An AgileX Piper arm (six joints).
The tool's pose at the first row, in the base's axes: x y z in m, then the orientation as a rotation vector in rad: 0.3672 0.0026 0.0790 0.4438 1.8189 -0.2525
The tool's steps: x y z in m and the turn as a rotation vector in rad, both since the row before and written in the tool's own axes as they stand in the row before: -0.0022 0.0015 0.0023 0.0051 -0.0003 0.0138; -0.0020 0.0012 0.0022 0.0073 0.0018 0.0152; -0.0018 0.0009 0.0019 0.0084 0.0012 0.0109; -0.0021 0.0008 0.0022 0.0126 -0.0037 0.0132; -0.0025 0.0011 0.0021 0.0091 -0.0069 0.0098; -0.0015 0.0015 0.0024 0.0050 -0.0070 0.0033; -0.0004 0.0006 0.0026 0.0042 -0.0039 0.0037; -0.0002 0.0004 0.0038 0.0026 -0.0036 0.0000; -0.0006 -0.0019 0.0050 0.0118 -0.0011 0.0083; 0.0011 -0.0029 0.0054 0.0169 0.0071 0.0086; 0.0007 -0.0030 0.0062 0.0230 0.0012 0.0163; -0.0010 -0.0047 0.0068 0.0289 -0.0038 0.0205
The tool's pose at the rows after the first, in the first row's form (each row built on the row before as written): 0.3704 0.0027 0.0805 0.4597 1.8147 -0.2477; 0.3733 0.0025 0.0819 0.4788 1.8119 -0.2436; 0.3758 0.0022 0.0831 0.4947 1.8096 -0.2436; 0.3785 0.0016 0.0845 0.5146 1.8016 -0.2468; 0.3814 0.0011 0.0864 0.5283 1.7916 -0.2498; 0.3845 0.0010 0.0873 0.5333 1.7836 -0.2536; 0.3871 0.0003 0.0870 0.5387 1.7785 -0.2557; 0.3906 -0.0011 0.0862 0.5398 1.7749 -0.2589; 0.3941 -0.0051 0.0852 0.5553 1.7707 -0.2640; 0.3970 -0.0098 0.0824 0.5765 1.7740 -0.2715; 0.4005 -0.0151 0.0796 0.6074 1.7686 -0.2806; 0.4038 -0.0226 0.0780 0.6449 1.7563 -0.2934
